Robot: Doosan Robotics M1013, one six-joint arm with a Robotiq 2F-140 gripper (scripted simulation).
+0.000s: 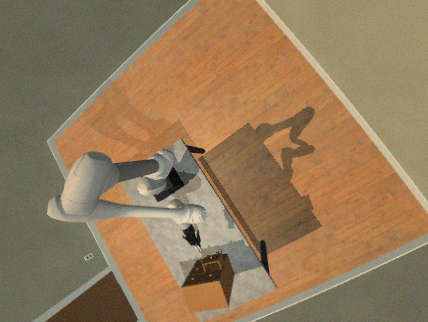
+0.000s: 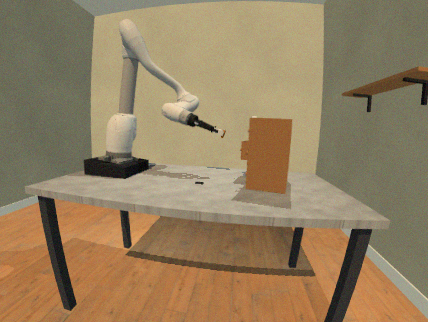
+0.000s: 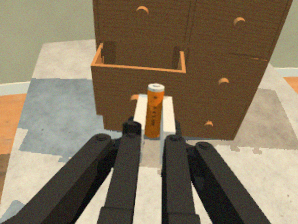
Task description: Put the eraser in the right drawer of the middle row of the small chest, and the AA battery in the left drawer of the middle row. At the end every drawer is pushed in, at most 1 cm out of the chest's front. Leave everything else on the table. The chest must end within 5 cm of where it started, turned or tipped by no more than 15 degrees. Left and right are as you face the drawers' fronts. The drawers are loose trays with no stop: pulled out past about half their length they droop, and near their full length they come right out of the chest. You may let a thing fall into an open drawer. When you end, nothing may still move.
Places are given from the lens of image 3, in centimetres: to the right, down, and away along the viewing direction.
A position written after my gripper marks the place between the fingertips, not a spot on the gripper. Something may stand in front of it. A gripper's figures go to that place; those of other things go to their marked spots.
my gripper [image 3: 154, 109]: 1, 0, 22
orange AA battery [image 3: 155, 94]: 1, -2, 20
